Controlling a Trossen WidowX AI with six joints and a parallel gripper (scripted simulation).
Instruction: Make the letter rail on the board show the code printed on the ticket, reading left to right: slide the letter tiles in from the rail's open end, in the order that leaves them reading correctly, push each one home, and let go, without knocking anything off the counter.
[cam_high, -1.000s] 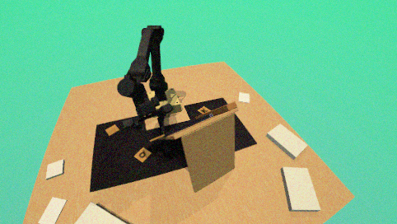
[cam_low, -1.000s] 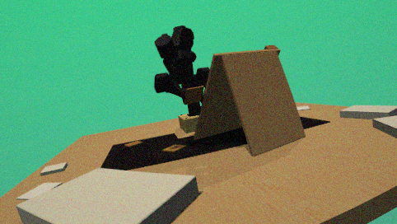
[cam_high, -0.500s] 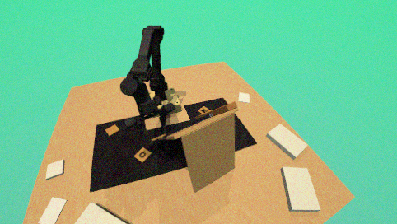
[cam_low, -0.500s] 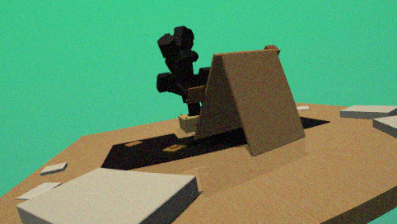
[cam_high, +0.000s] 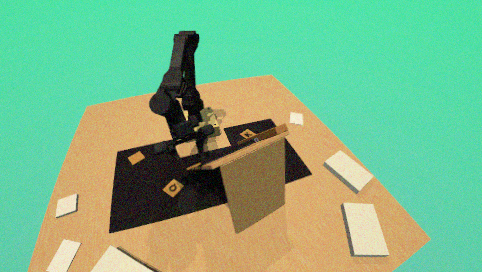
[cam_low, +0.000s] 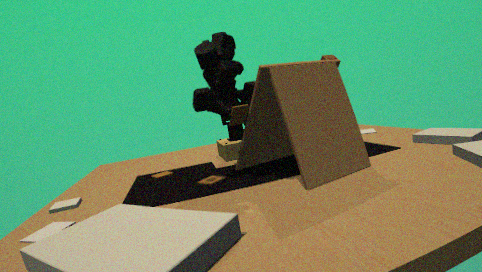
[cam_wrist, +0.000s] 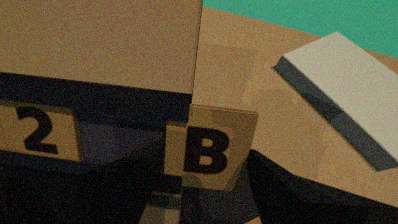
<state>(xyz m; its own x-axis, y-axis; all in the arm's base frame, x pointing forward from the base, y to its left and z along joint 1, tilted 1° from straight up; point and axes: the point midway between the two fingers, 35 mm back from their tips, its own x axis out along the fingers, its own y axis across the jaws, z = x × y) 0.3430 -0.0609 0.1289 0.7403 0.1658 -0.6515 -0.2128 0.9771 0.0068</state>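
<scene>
The white ticket is 80 mm to the left of my gripper tip, 70 mm below it and 70 mm behind it. The rest, counted from my gripper tip: black mat: 170 mm behind, 160 mm below, 60 mm to the left.
</scene>
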